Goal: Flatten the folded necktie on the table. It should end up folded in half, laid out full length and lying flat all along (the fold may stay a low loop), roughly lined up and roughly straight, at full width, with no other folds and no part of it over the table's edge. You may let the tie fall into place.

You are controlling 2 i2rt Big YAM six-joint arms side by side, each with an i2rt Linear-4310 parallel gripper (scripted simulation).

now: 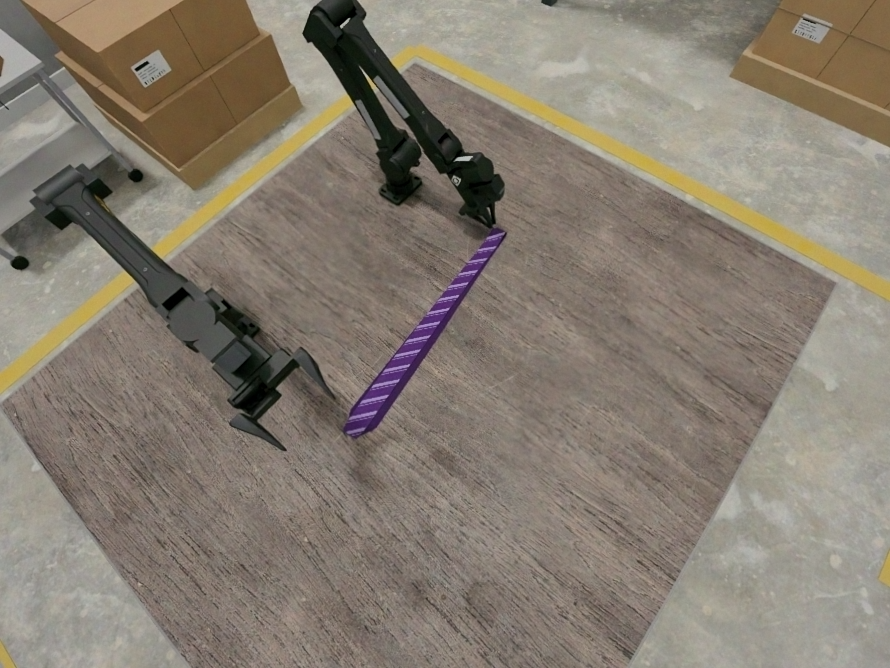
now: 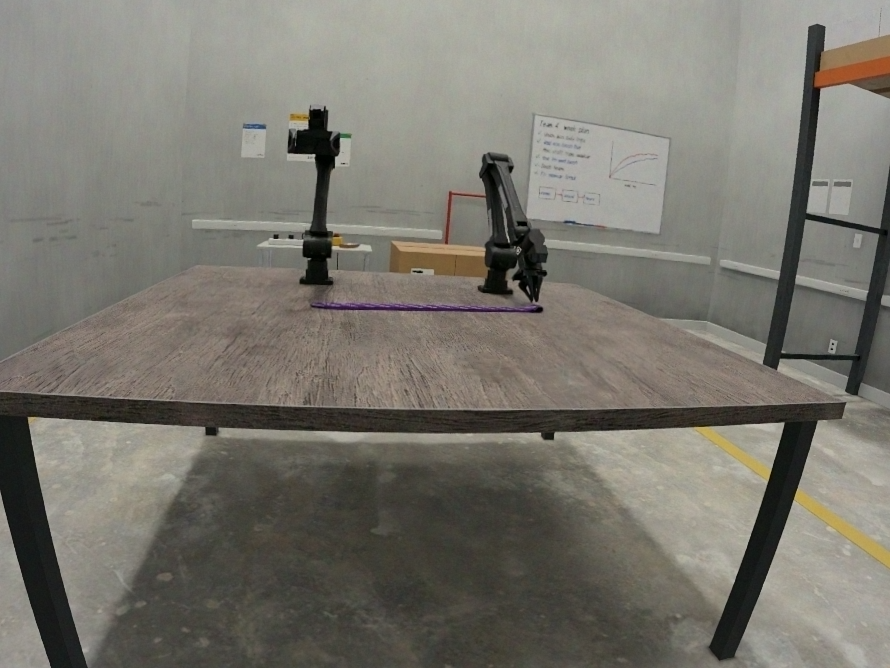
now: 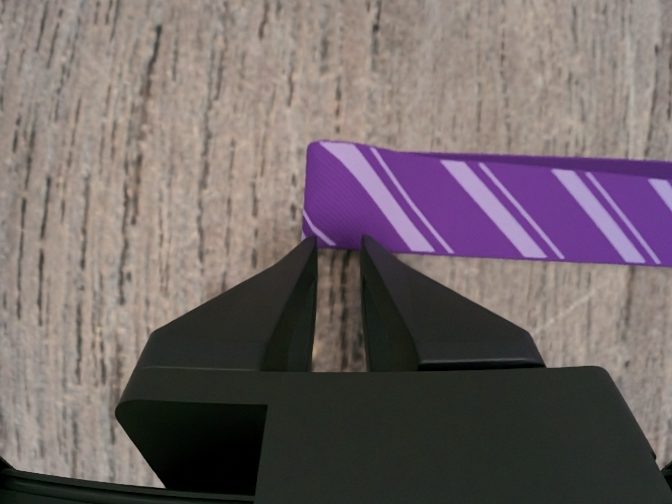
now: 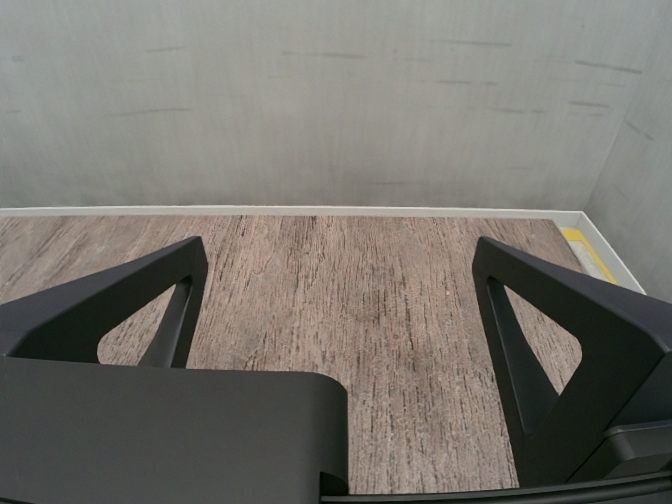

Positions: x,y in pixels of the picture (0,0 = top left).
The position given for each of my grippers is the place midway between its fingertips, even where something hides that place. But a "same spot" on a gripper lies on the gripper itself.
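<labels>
Image 1 shows my right gripper, and so does image 2 (pixel 311 141). In image 3 my right gripper is out of frame, but image 4 shows it. On my right gripper (image 4: pixel 159 425) and (image 1: pixel 273 369) are the same spot. There is a purple striped necktie as well, and on the necktie (image 1: pixel 367 413) is the same spot as (image 2: pixel 335 305).
</labels>
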